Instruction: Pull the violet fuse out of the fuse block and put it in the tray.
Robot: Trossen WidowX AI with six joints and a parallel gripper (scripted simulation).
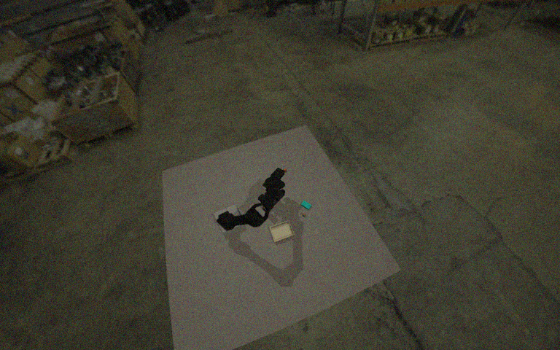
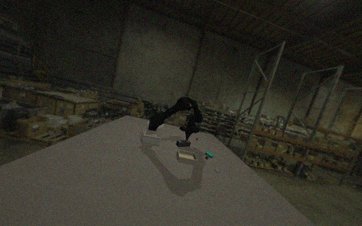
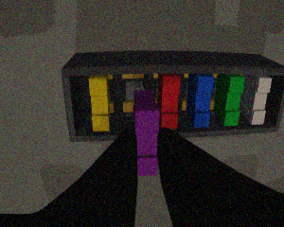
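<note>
My gripper tip is now 50 mm above the red fuse, 10 mm to the left of it and 10 mm past it. Also, from my gripper tip: yellow fuse 50 mm below, 20 mm ahead, 10 mm to the left; blue fuse 50 mm below, 30 mm behind, 10 mm to the right; violet fuse 10 mm below.
</note>
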